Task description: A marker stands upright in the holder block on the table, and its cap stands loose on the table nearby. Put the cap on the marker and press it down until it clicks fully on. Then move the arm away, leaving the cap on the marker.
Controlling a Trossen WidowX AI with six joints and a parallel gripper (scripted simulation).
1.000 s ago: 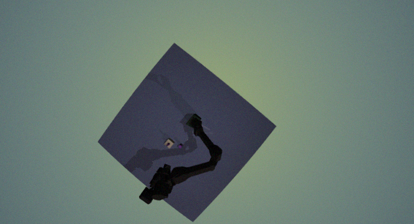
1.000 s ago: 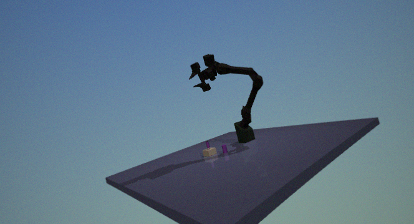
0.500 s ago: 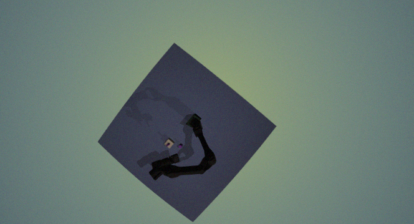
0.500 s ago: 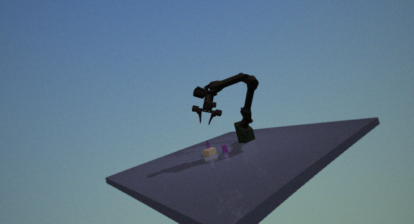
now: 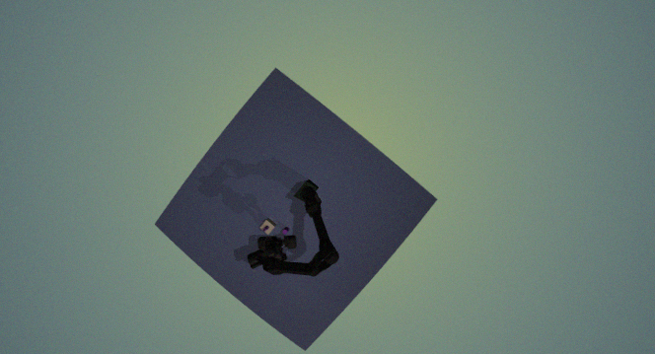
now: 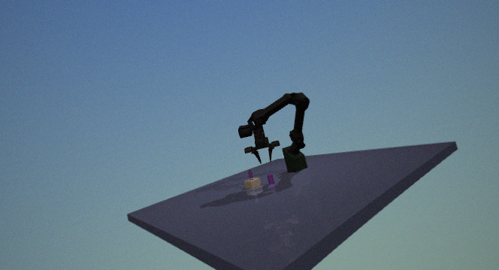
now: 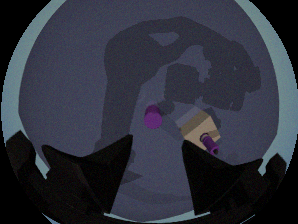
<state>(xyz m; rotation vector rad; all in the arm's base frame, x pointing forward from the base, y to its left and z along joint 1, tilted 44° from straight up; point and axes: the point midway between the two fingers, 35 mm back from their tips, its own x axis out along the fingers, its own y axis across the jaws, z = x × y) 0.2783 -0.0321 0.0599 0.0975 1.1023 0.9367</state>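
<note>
Right now the purple cap is 10 mm behind my gripper tip and 90 mm below it. Round my gripper tip: cream holder block: 30 mm ahead, 100 mm to the right, 100 mm below.
</note>
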